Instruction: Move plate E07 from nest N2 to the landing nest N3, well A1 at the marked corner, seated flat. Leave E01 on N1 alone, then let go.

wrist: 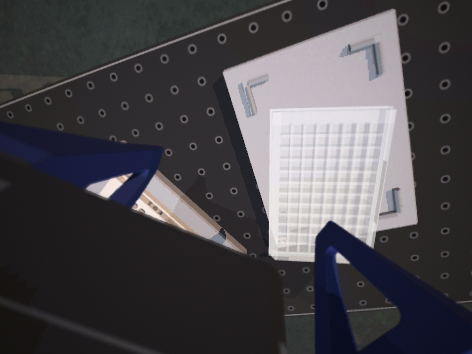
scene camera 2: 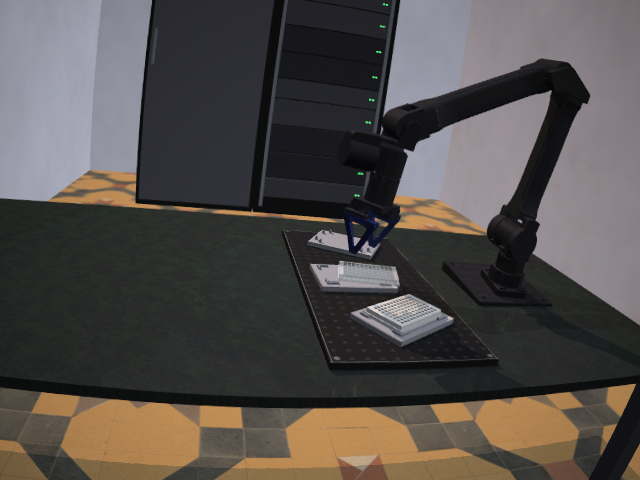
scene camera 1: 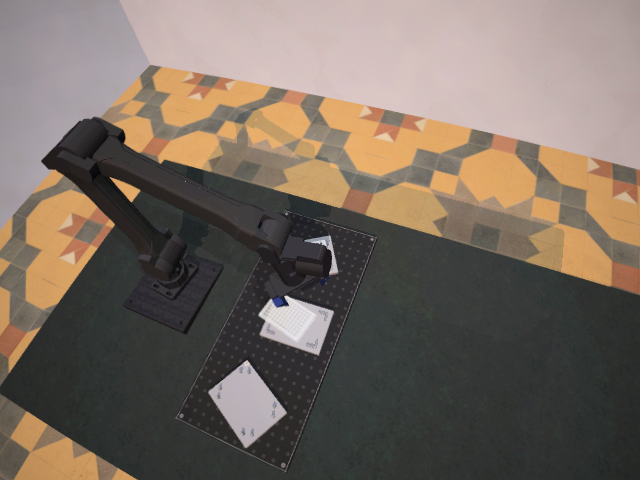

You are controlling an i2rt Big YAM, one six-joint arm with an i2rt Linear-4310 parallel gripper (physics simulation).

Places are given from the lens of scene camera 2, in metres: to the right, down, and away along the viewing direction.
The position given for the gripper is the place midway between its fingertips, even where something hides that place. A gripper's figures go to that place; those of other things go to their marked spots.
gripper (scene camera 2: pixel 362 249): 0.08, 0.02, 0.95
clear well plate (scene camera 2: pixel 347 271): 0.06, 0.07, 1.01
